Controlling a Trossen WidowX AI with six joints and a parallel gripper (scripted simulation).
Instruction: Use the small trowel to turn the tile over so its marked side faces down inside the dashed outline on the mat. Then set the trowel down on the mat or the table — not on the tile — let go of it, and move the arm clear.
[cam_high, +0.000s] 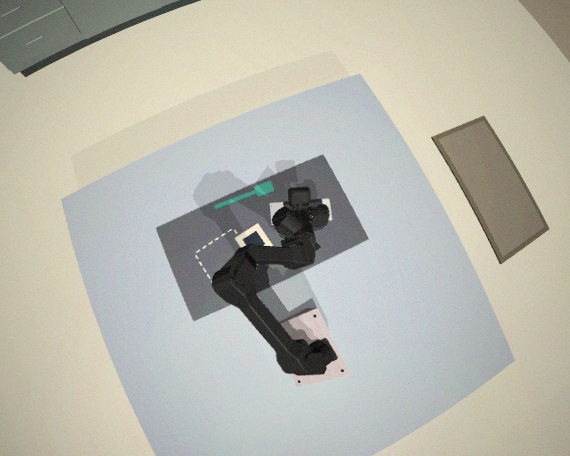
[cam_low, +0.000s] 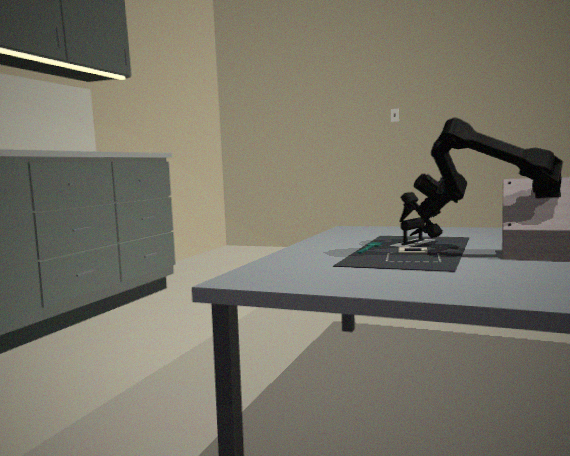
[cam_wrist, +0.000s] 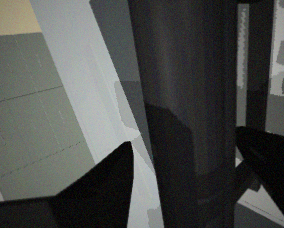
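Right now the tile is 40 mm behind my gripper tip, 180 mm to the left of it and 50 mm below it. Also, from my gripper tip: teal trowel (110 mm ahead, 110 mm to the left, 50 mm below).
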